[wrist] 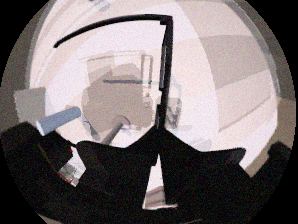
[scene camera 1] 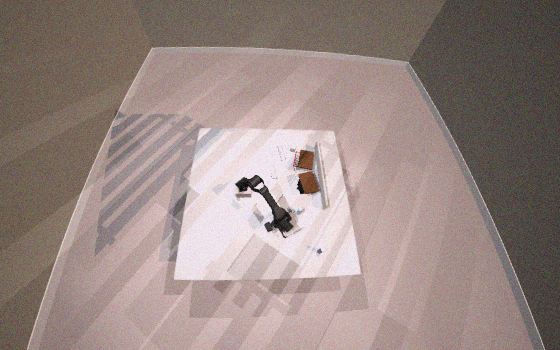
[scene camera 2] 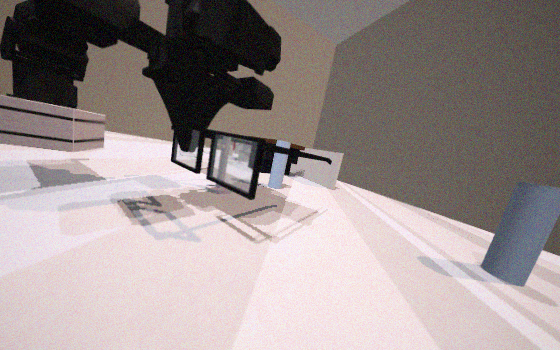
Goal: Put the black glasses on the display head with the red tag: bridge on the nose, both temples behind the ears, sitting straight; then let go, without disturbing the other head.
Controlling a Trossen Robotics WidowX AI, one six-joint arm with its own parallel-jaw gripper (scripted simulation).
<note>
The pictures show: my gripper, a white upright panel and a brown head.
My gripper is seen too in the wrist view.
</note>
